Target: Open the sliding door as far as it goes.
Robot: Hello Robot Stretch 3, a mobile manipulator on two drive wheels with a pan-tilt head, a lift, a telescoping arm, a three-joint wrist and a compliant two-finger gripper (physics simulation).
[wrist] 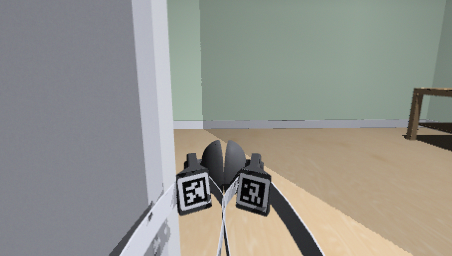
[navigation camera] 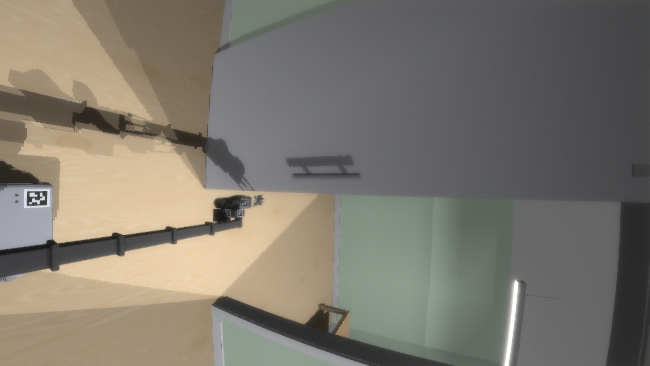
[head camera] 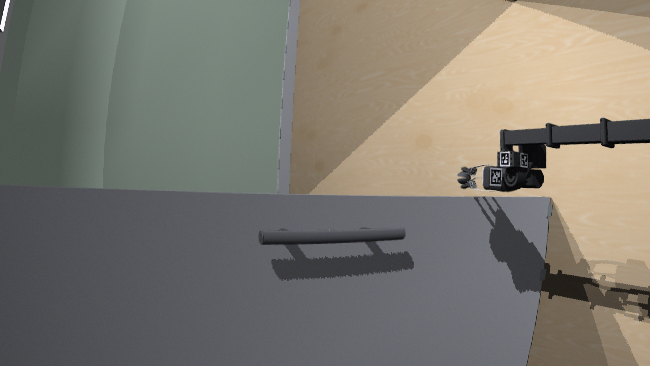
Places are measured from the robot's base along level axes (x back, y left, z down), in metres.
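Pixels of known places: gripper, fingertip midpoint: (wrist: 223,158) (navigation camera: 262,199) (head camera: 459,177).
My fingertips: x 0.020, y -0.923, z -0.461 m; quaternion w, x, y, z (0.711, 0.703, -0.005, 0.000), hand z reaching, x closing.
Behind a point stands the place of what it marks.
The grey sliding door (head camera: 175,295) @(x -0.229, y -0.881, z -1.192 m) (navigation camera: 450,100) @(x -0.394, y -0.880, z -1.367 m) (wrist: 65,120) @(x -0.073, y -0.882, z -0.501 m) stands open, with an opening beside its edge. Its dark bar handle (head camera: 332,236) @(x -0.101, y -0.812, z -0.894 m) (navigation camera: 326,175) @(x -0.106, y -0.812, z -0.892 m) is on the face near that edge. My gripper (head camera: 464,178) @(x 0.020, y -0.923, z -0.461 m) (navigation camera: 258,200) @(x 0.020, y -0.923, z -0.461 m) (wrist: 223,158) @(x 0.020, y -0.923, z -0.461 m) is low by the opening, beside the door's edge and nearer the floor than the handle. It is apart from the handle. Its fingertips are together, with a thin gap and nothing between them. In the wrist view the door's edge is close on the left; the handle does not show there.
The dark far jamb (navigation camera: 300,332) @(x 0.763, y -0.989, z -0.674 m) bounds the opening. Beyond it are a green wall (head camera: 200,100) @(x 0.545, y -3.183, z -0.719 m) (navigation camera: 385,260) @(x 1.014, y -3.183, z -0.828 m) (wrist: 310,60) @(x 0.903, y -3.182, z -0.714 m) and a wooden table (navigation camera: 344,322) @(x 1.667, y -2.473, z -0.450 m) (wrist: 415,112) @(x 1.635, y -2.637, z -0.246 m). My arm (head camera: 575,134) @(x 0.103, y -0.454, z -0.567 m) (navigation camera: 145,240) @(x 0.103, y -0.299, z -0.569 m) reaches out above the wooden floor (head camera: 450,115) @(x 0.296, y -1.461, z 0.000 m) (navigation camera: 150,200) @(x 0.033, y -0.560, z 0.000 m) (wrist: 300,225) @(x 0.315, y -1.504, z 0.001 m). A bright light strip (navigation camera: 512,325) @(x 1.081, y -2.080, z -2.078 m) shows too.
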